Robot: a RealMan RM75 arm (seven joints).
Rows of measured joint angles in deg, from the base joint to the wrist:
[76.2, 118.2, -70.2, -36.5, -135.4, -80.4, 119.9]
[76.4, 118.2, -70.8, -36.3, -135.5, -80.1, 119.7]
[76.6, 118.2, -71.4, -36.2, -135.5, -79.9, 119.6]
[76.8, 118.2, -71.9, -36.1, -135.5, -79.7, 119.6]
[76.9, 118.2, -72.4, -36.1, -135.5, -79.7, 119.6]
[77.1, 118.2, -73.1, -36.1, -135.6, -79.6, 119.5]
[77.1, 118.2, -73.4, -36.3, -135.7, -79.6, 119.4]
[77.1, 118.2, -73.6, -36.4, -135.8, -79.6, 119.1]
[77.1, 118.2, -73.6, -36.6, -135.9, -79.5, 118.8]
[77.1, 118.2, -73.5, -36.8, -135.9, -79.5, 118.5]
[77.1, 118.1, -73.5, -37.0, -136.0, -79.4, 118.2]
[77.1, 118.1, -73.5, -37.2, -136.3, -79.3, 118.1]
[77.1, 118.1, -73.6, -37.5, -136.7, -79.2, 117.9]
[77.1, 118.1, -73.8, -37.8, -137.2, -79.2, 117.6]
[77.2, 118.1, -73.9, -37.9, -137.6, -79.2, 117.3]
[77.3, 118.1, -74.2, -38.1, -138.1, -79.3, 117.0]
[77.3, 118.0, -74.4, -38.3, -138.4, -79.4, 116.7]
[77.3, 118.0, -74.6, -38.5, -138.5, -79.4, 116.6]
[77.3, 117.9, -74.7, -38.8, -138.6, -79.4, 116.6]
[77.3, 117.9, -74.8, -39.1, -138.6, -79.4, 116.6]
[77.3, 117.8, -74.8, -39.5, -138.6, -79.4, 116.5]
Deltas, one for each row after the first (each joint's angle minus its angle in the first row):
[0.2, 0.0, -0.6, 0.2, -0.1, 0.3, -0.2]
[0.4, 0.0, -1.2, 0.3, -0.1, 0.5, -0.3]
[0.6, 0.0, -1.7, 0.4, -0.1, 0.7, -0.3]
[0.7, 0.0, -2.2, 0.4, -0.1, 0.7, -0.3]
[0.9, 0.0, -2.9, 0.4, -0.2, 0.8, -0.4]
[0.9, 0.0, -3.2, 0.2, -0.3, 0.8, -0.5]
[0.9, 0.0, -3.4, 0.1, -0.4, 0.8, -0.8]
[0.9, 0.0, -3.4, -0.1, -0.5, 0.9, -1.1]
[0.9, 0.0, -3.3, -0.3, -0.5, 0.9, -1.4]
[0.9, -0.1, -3.3, -0.5, -0.6, 1.0, -1.7]
[0.9, -0.1, -3.3, -0.7, -0.9, 1.1, -1.8]
[0.9, -0.1, -3.4, -1.0, -1.3, 1.2, -2.0]
[0.9, -0.1, -3.6, -1.3, -1.8, 1.2, -2.3]
[1.0, -0.1, -3.7, -1.4, -2.2, 1.2, -2.6]
[1.1, -0.1, -4.0, -1.6, -2.7, 1.1, -2.9]
[1.1, -0.2, -4.2, -1.8, -3.0, 1.0, -3.2]
[1.1, -0.2, -4.4, -2.0, -3.1, 1.0, -3.3]
[1.1, -0.3, -4.5, -2.3, -3.2, 1.0, -3.3]
[1.1, -0.3, -4.6, -2.6, -3.2, 1.0, -3.3]
[1.1, -0.4, -4.6, -3.0, -3.2, 1.0, -3.4]

